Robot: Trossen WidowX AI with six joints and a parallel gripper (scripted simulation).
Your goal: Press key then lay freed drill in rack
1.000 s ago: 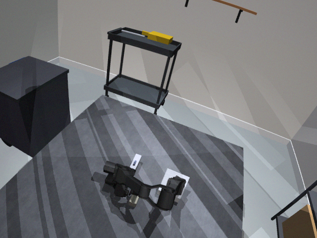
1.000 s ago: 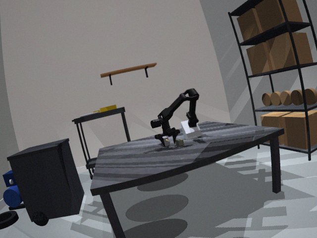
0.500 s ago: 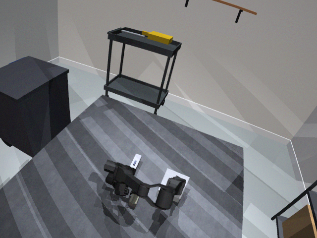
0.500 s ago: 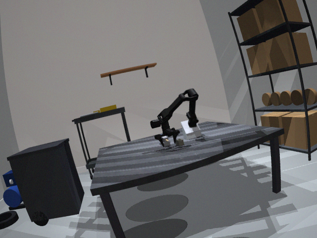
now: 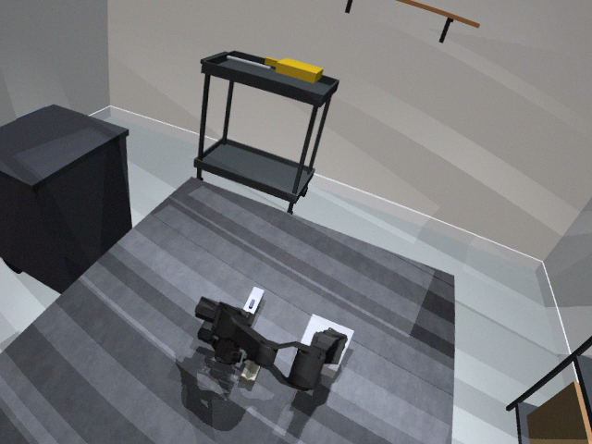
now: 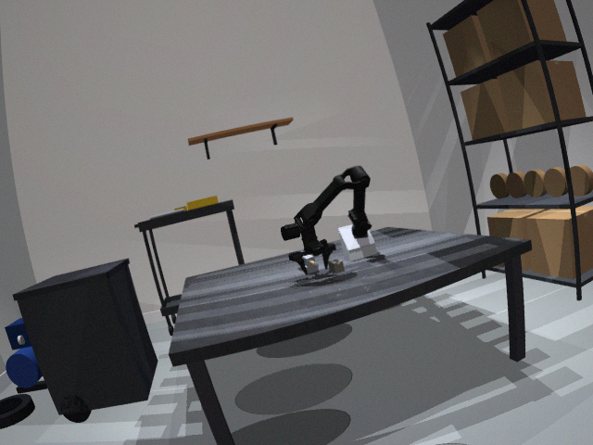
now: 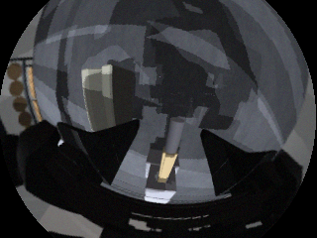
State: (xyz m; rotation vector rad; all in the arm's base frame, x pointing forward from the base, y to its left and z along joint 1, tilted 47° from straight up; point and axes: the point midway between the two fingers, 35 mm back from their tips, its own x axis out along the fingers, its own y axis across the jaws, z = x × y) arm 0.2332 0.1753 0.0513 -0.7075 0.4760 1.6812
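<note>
Now: gripper tip 10 mm short of the drill, 40 mm to the left of it and 40 mm below it. Also, from my gripper tip: pale fixture block 30 mm ahead, 140 mm to the right, 30 mm above; blue key 30 mm ahead, 160 mm to the right, 40 mm above.
</note>
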